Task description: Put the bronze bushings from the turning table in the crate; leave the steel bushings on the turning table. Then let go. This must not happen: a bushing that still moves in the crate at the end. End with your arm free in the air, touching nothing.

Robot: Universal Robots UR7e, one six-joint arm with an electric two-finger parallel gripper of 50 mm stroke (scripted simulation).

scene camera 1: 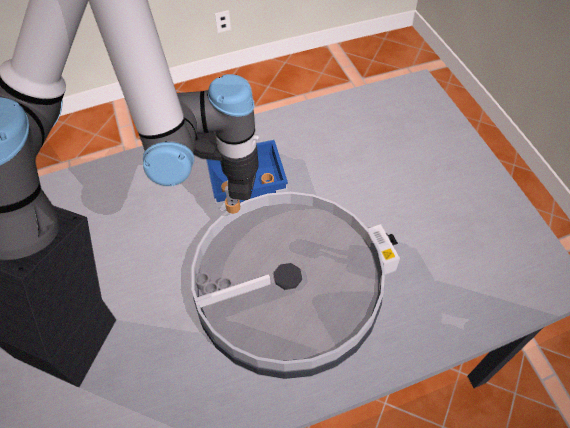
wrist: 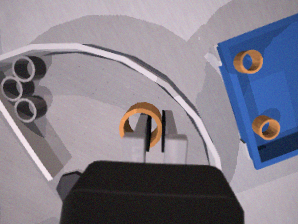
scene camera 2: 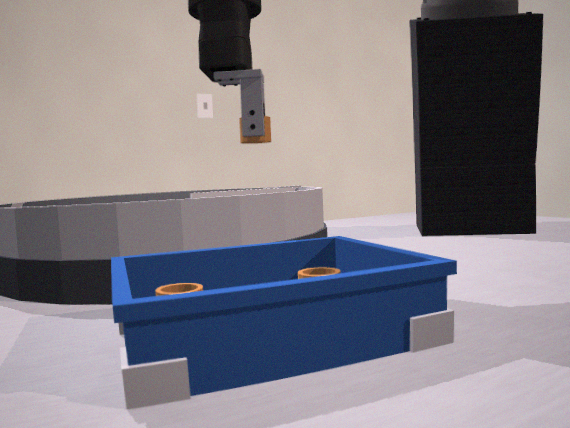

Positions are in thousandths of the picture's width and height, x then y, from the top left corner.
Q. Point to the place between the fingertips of the gripper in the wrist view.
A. At 525, 547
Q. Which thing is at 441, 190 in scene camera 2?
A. The gripper.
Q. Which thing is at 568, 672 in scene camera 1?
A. A turning table.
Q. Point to a turning table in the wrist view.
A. At 290, 431
